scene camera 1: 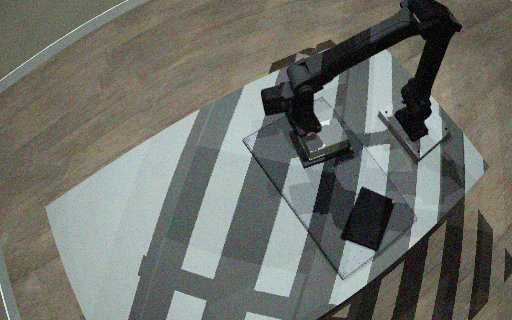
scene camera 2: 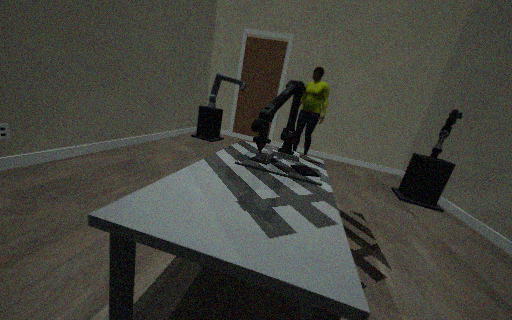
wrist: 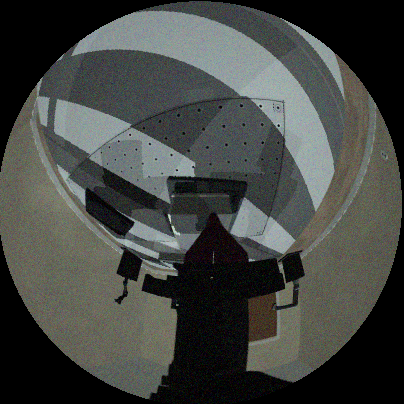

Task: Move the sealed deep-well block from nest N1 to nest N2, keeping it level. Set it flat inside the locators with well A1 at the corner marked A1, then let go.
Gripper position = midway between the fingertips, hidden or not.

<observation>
My gripper (wrist: 212, 215) grips a deep-well block (scene camera 1: 332, 138), which still rests on a dark nest plate (wrist: 235, 189). Also in view: a perforated plate (scene camera 1: 324, 194).
The deep-well block also shows in the wrist view (wrist: 188, 212).
</observation>
